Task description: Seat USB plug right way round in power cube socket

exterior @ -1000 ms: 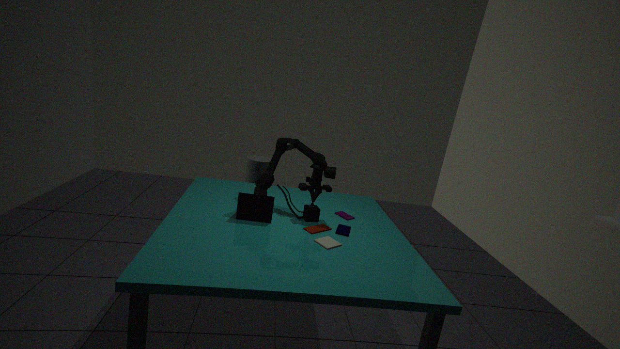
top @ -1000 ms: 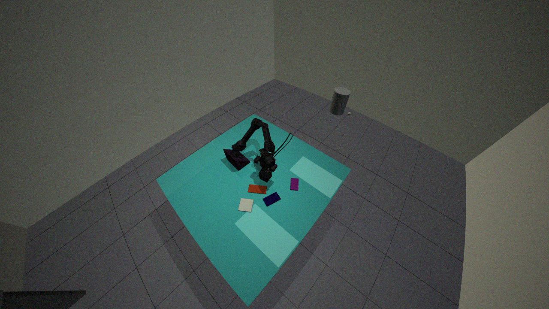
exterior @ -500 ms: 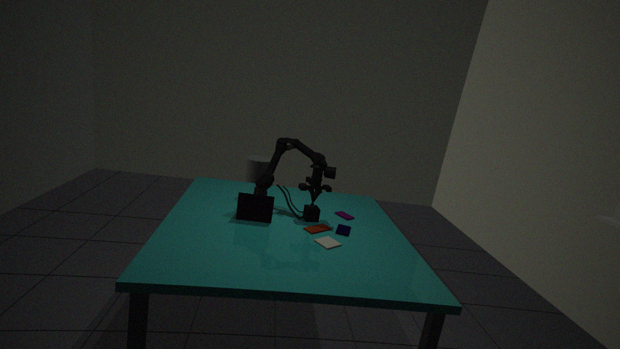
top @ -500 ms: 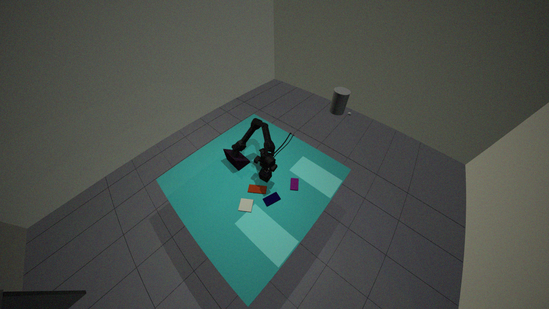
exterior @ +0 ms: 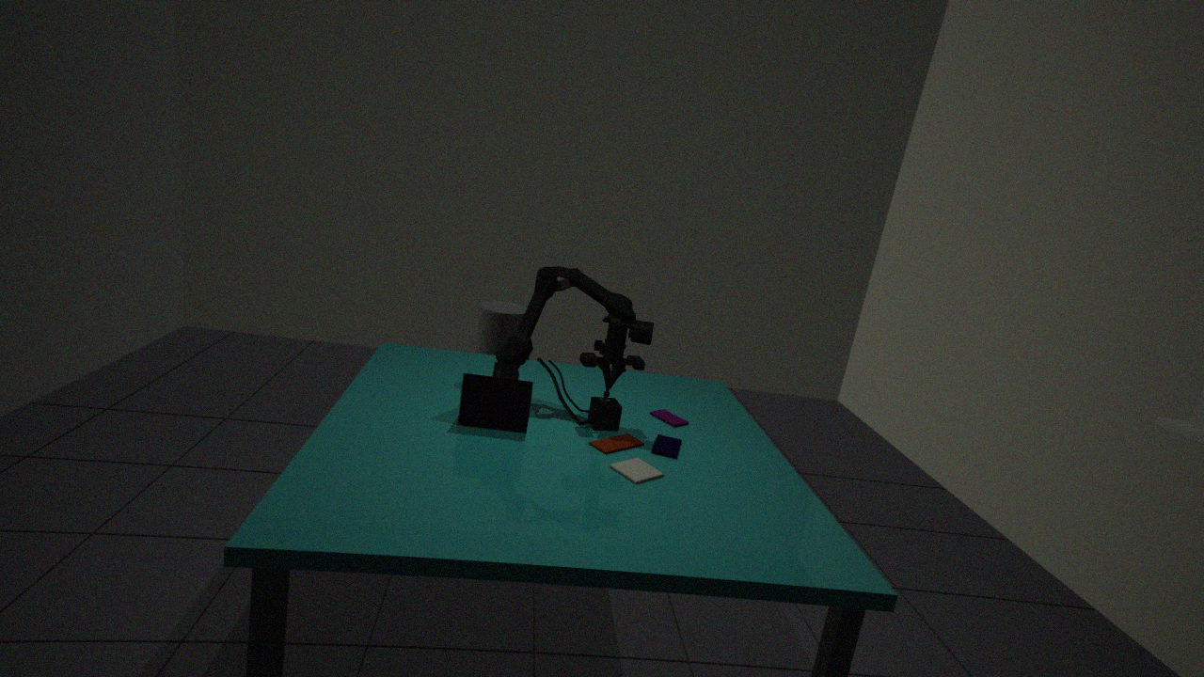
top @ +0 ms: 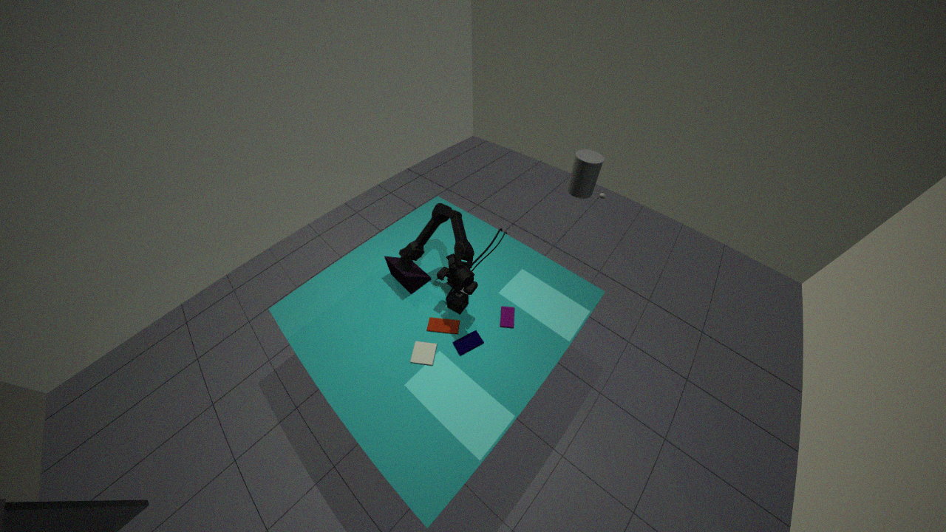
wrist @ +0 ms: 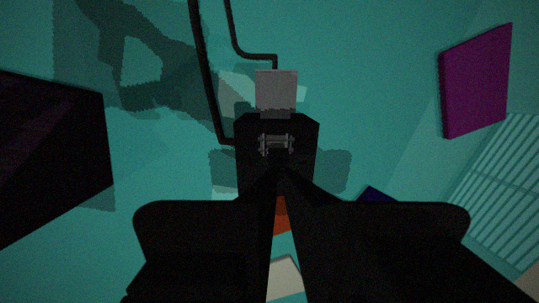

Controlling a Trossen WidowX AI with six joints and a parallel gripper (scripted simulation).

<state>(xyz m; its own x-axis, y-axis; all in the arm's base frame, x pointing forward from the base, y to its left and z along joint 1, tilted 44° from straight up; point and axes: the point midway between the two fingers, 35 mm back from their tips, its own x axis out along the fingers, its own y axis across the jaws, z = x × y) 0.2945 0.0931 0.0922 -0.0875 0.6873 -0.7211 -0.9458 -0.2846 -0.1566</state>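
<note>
The pale socket lies 50 mm below my gripper tip and 10 mm to the left of it. From my gripper tip the other things lie so: dark blue card: 190 mm ahead, 110 mm below, 100 mm to the right; then USB plug: 20 mm below; then orange card: 130 mm to the right, 110 mm below, 50 mm ahead.
</note>
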